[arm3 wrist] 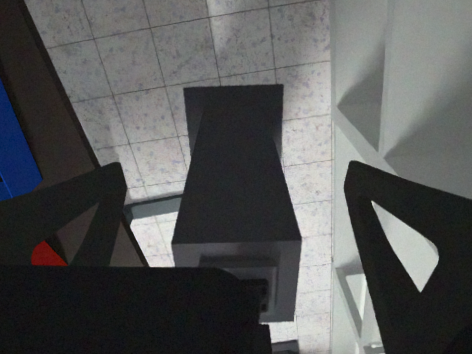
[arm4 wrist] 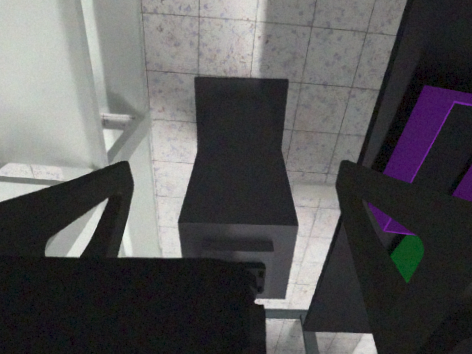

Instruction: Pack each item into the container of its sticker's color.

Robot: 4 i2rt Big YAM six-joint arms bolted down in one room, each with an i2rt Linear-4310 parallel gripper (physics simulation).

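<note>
The arm3 gripper [arm3 wrist: 235,171] is open and empty, its fingers wide apart above the tiled floor. At the left of the arm3 wrist view, part of a blue container or panel [arm3 wrist: 15,160] lies on a dark brown surface, and part of a red thing [arm3 wrist: 47,255] shows behind the left finger. The arm4 gripper [arm4 wrist: 235,167] is open and empty, fingers wide apart. At the right of the arm4 wrist view, part of a purple frame-like thing [arm4 wrist: 417,135] lies on a dark surface, with a green thing [arm4 wrist: 409,255] partly hidden by the right finger. No stickers can be made out.
A dark block-shaped stand [arm3 wrist: 235,200] [arm4 wrist: 240,195] is below and between the fingers in each view. A pale structure with raised walls runs along the right of the arm3 view and the left of the arm4 view. A dark table edge borders the opposite side in each.
</note>
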